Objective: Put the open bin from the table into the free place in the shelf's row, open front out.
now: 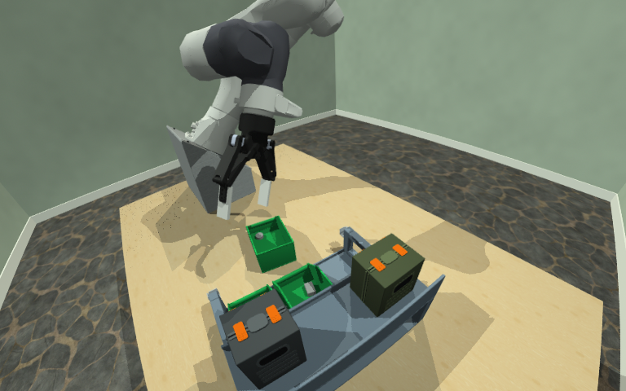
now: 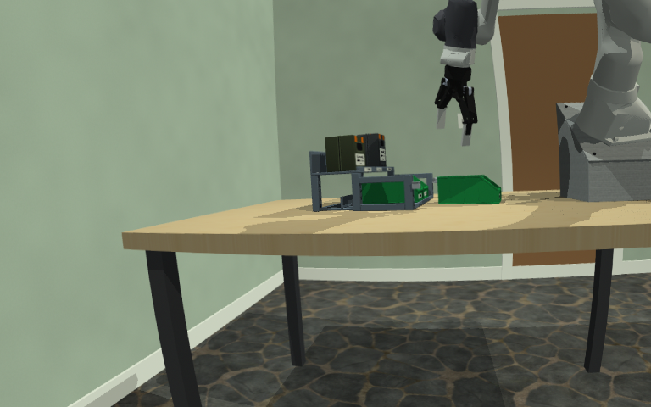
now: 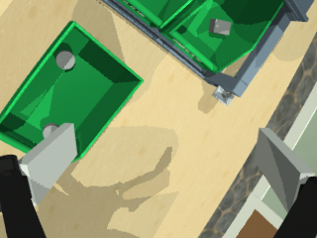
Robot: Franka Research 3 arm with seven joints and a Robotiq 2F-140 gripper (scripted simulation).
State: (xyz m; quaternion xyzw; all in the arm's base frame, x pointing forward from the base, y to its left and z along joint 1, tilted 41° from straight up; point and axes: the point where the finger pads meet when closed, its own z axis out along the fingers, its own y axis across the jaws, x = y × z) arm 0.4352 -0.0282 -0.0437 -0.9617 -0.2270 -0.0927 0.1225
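My hand is 27 cm short of the dark grey box, 11 cm to the left of it and 4 cm above it. The rest, counted from my hand: shelf's upper board: 29 cm ahead, 10 cm below, 1 cm to the left; olive case: 30 cm ahead, 12 cm to the left, 5 cm below; shelf floor: 23 cm ahead, 20 cm below, 1 cm to the left.
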